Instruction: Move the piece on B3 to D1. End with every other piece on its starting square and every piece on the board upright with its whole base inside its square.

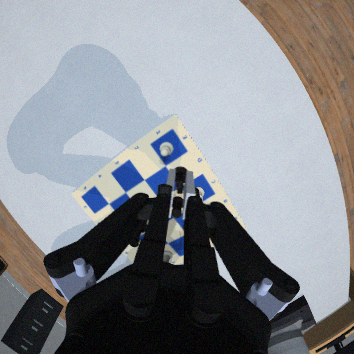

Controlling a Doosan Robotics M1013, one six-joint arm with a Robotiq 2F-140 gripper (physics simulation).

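Seen in the pictures: gripper, fingertip midpoint: (179,179); arm's base, origin of the base link: (278,333).
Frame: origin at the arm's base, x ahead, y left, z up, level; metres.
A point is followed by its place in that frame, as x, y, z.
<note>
My gripper (179,179) {0.668, 0.012, 0.012} is shut on a dark piece (180,173) {0.677, 0.004, 0.023}, whose top shows between the grey fingertips. They show over the board (145,161) {0.704, 0.048, -0.029} around cream square D1, between the blue squares E1 and C1; the piece's base and its height over the board are hidden. A pale piece (166,149) {0.706, 0.008, -0.001} stands on blue E1. Part of another pale piece (201,192) {0.625, 0.001, -0.022} shows on blue C1, beside the right finger. A dark piece (178,206) {0.630, 0.036, -0.005} shows between the fingers, around C2. Another pale piece (168,256) {0.545, 0.107, -0.019} shows lower down between them. The fingers hide B3 and much of the board's lower part.
The board lies on a pale round table top (250,100) {0.705, -0.126, -0.035}. The arm's shadow falls on it at the left. Wooden floor (320,50) shows past the curved edge. A dark box-like object (32,320) is at the lower left.
</note>
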